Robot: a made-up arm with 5 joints.
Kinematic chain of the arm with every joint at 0, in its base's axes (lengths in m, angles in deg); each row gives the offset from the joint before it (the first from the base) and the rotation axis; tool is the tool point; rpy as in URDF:
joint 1: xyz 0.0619 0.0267 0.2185 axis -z
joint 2: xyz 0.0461 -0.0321 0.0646 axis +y
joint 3: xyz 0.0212 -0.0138 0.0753 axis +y
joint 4: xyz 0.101 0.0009 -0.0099 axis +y
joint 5: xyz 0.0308 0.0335 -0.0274 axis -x
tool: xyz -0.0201 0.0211 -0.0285 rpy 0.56 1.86 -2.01
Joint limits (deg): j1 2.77..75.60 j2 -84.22..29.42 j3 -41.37..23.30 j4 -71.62..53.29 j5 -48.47..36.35
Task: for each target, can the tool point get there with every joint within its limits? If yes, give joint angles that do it. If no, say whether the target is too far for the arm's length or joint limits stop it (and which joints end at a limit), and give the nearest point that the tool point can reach.
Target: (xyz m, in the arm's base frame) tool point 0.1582 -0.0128 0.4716
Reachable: yes | joints 35.08 -32.86 -30.60 -58.39 -40.35
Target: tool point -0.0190 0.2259 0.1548
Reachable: no: joint limits stop it (at a limit: joint 1, joint 2, joint 3) | nearest point 0.1662 0.0338 0.2317 | short by 0.278 m
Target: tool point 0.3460 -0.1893 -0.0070
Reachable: no: too far | nearest point 0.2211 -0.0943 0.2054 | short by 0.264 m
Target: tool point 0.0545 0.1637 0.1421
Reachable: no: joint limits stop it (at a limit: joint 1, joint 2, joint 3) | nearest point 0.1709 0.0332 0.2218 | short by 0.192 m
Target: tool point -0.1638 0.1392 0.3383
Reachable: no: joint limits stop it (at a limit: joint 2, joint 3, joint 4, joint 5) | nearest point -0.0272 0.0711 0.4256 | short by 0.176 m
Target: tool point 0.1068 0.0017 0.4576
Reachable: yes | joints 31.88 -71.98 -13.43 -25.26 13.35
